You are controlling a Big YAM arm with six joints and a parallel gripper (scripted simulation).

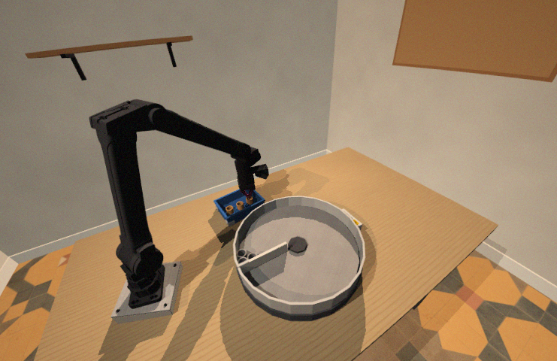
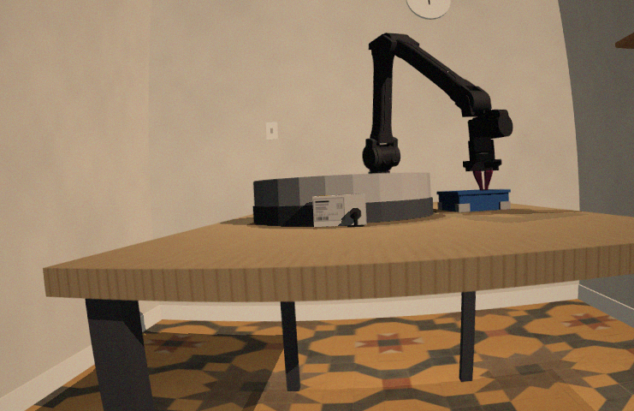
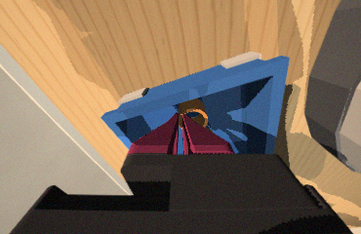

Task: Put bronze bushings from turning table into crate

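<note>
Now: hand 50 mm past the blue crate, 30 mm to the left of it and 10 mm above it. From my hand the other things lie so: grey turning table 90 mm ahead, 350 mm to the right, 20 mm above.
</note>
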